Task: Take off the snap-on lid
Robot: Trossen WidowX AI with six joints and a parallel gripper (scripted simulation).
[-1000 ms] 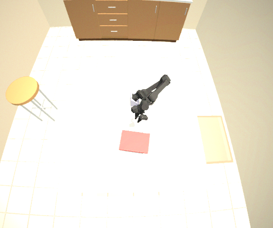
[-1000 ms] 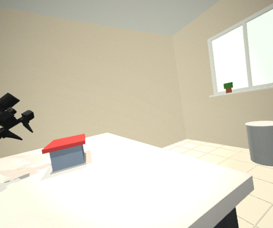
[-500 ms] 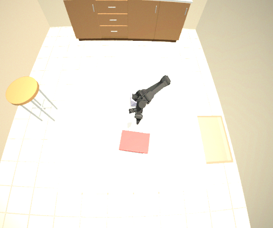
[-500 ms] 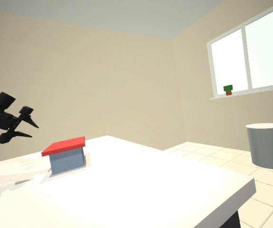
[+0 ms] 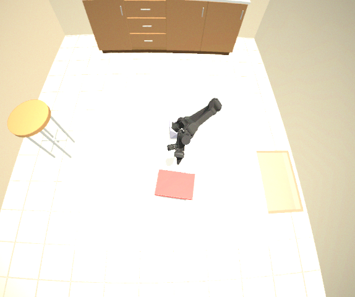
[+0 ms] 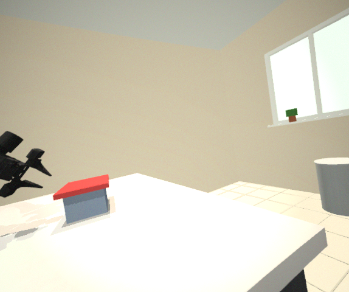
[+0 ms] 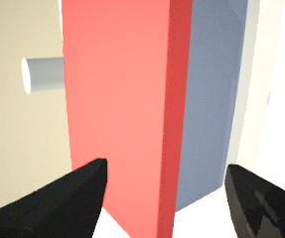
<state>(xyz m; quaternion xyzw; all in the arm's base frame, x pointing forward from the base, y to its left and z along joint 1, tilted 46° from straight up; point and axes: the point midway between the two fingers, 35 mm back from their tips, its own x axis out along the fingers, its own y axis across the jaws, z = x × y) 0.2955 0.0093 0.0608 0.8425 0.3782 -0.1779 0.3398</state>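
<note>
My gripper tip is 130 mm short of the red lid and 40 mm above it. Round my gripper tip: storage box (130 mm ahead, 90 mm below).
</note>
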